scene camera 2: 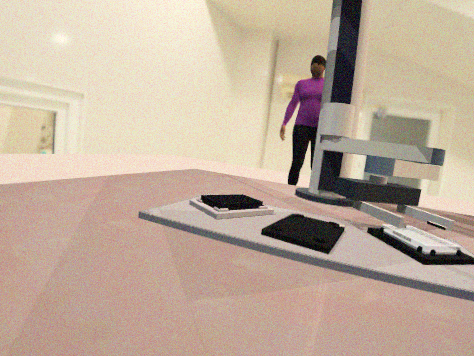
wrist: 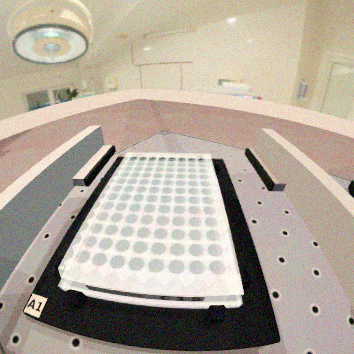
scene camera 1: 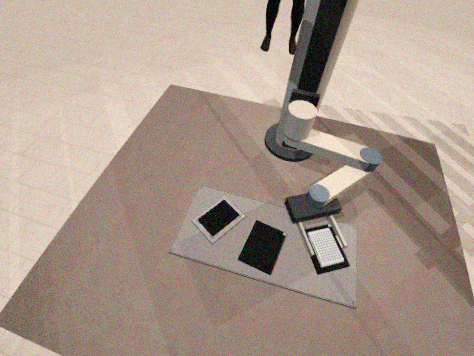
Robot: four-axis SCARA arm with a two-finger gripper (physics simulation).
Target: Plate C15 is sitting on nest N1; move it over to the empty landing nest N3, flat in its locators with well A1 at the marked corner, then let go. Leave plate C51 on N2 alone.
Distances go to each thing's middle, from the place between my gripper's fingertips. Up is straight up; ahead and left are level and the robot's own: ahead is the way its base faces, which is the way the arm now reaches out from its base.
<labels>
I see my gripper 4 cm above the white well plate C15 (scene camera 2: 413, 237) and 3 cm past it. The rest, counted from my hand: black plate (scene camera 1: 217, 218) (40 cm to the right, 4 cm below, 3 cm behind).
</labels>
